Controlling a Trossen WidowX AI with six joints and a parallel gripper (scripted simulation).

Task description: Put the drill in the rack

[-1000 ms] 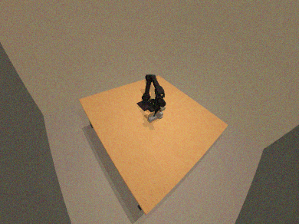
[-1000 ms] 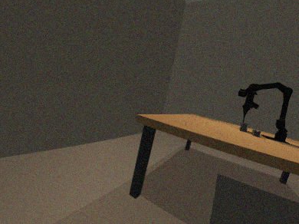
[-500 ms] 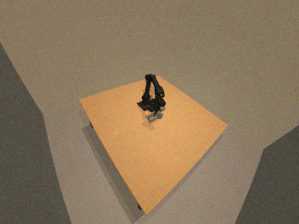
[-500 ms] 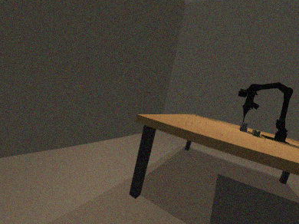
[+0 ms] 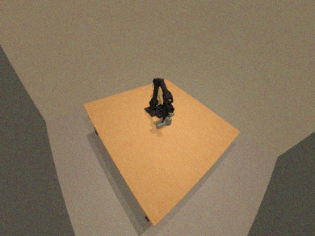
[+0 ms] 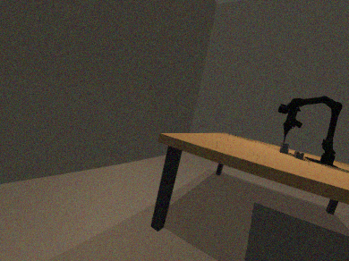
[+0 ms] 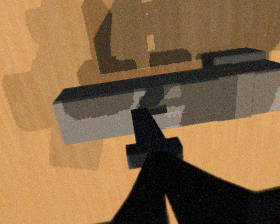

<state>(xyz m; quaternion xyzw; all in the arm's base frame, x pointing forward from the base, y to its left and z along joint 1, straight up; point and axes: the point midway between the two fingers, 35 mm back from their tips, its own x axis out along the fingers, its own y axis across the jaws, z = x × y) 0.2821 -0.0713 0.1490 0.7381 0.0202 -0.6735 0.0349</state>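
Right now the drill is 7 cm below my gripper tip, 5 cm to the left of it and 1 cm behind it. The rest, counted from my gripper tip: pale grey block: 8 cm below, 3 cm to the left, 1 cm behind; then dark frame: 19 cm to the left, 10 cm below, 9 cm behind.
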